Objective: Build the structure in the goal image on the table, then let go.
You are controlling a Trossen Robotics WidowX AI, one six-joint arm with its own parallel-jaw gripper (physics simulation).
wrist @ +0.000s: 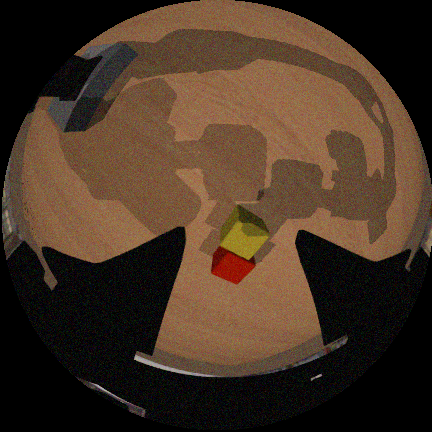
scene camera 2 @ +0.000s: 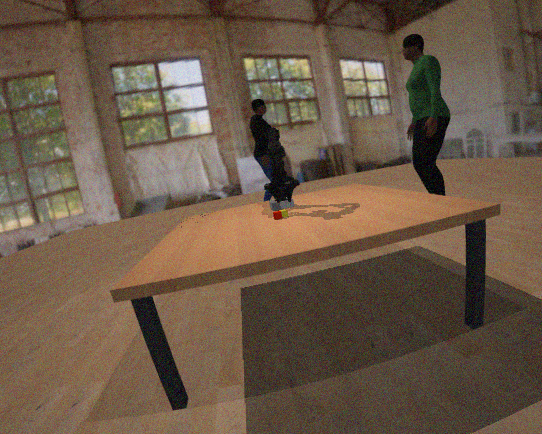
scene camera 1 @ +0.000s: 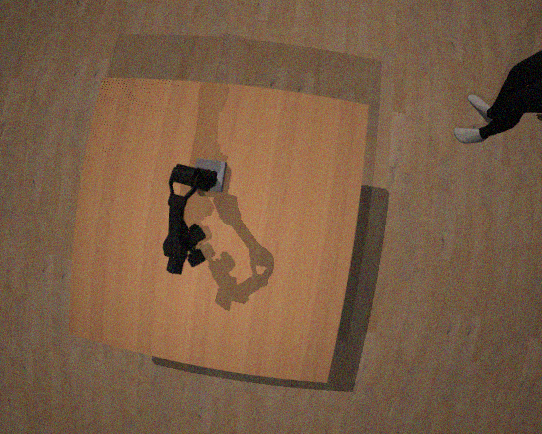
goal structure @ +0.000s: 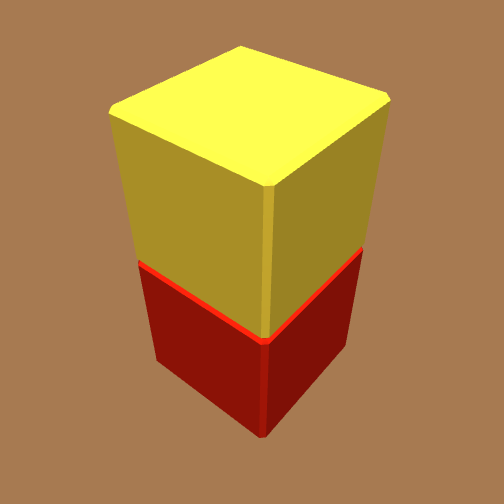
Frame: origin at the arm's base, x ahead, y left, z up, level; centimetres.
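Seen in the pictures: gripper, fingertip midpoint: [wrist: 243, 235] [scene camera 2: 284, 202]; arm's base, link origin: [wrist: 77, 78] [scene camera 2: 281, 200] [scene camera 1: 208, 179].
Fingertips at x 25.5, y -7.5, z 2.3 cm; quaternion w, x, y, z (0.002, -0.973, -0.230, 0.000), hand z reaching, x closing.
Pixels of each thing's top centre, then the offset from my fingertips to it. Level surfaces: height alone.
- yellow block, top centre: [wrist: 245, 240] [scene camera 2: 283, 210] dx +1.7, dy -1.8, dz -3.3 cm
- red block, top centre: [wrist: 232, 269] [scene camera 2: 277, 211] dx +2.6, dy -5.3, dz -3.3 cm
- wooden table, surface height: dz -6.6 cm
A yellow block [scene camera 2: 285, 213] [wrist: 245, 241] and a red block [scene camera 2: 277, 215] [wrist: 232, 267] stand side by side on the table, touching or nearly so. In the wrist view the yellow block is nearer the robot base and partly shaded. My gripper [scene camera 1: 196, 246] [wrist: 243, 235] is open and empty. In the wrist view both blocks show between its two black fingers, with bare table on either side of them. How high the fingertips are above the blocks I cannot tell. In scene camera 1 the blocks do not show; the arm seems to cover them.
The grey robot base [scene camera 1: 220, 176] [scene camera 2: 281, 205] [wrist: 95, 90] stands on the wooden table [scene camera 1: 290, 200] [scene camera 2: 225, 250]. The arm's shadows fall across the tabletop and partly over the blocks. Two people [scene camera 2: 427, 95] [scene camera 2: 260, 135] stand beyond the table.
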